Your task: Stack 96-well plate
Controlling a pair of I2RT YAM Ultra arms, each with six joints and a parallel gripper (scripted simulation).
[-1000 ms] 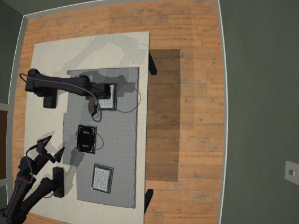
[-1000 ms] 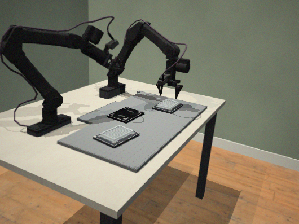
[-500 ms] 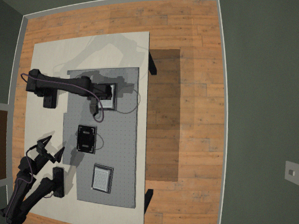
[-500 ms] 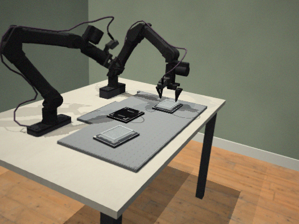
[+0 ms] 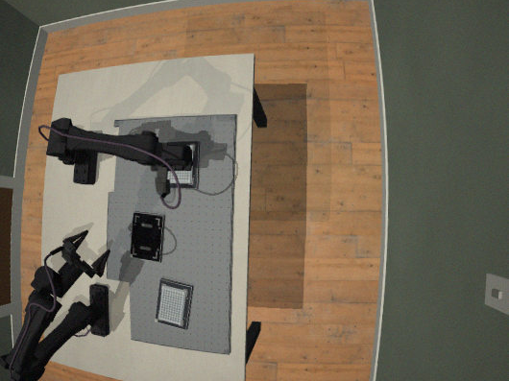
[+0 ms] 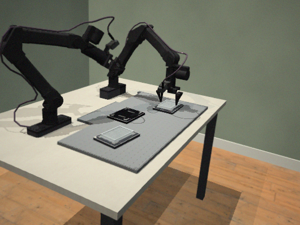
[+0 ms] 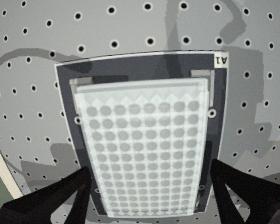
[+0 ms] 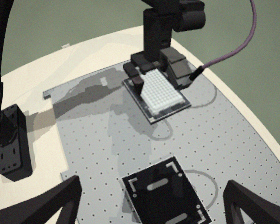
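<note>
The black nest is 240 mm to the right of my left hand, 150 mm behind it and 30 mm below it.
</note>
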